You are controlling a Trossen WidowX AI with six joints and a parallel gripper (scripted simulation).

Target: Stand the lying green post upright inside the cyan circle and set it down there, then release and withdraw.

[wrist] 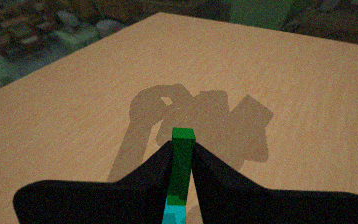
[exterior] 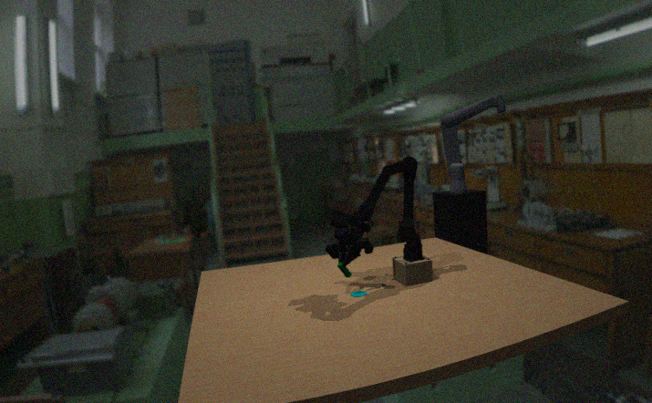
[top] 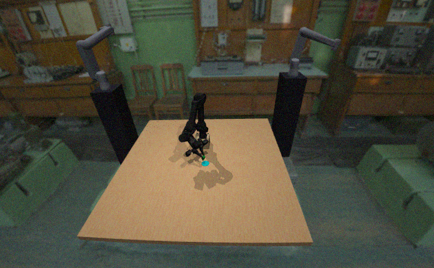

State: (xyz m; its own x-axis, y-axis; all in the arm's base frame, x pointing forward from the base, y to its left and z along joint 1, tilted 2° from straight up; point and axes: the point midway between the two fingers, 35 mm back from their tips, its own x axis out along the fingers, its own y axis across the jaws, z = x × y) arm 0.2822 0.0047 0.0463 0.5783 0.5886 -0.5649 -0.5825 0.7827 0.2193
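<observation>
Now: gripper tip 12 cm above the cyan circle and 6 cm past it. From my gripper tip the other things lie so: green post (2 cm below, 1 cm behind).
</observation>
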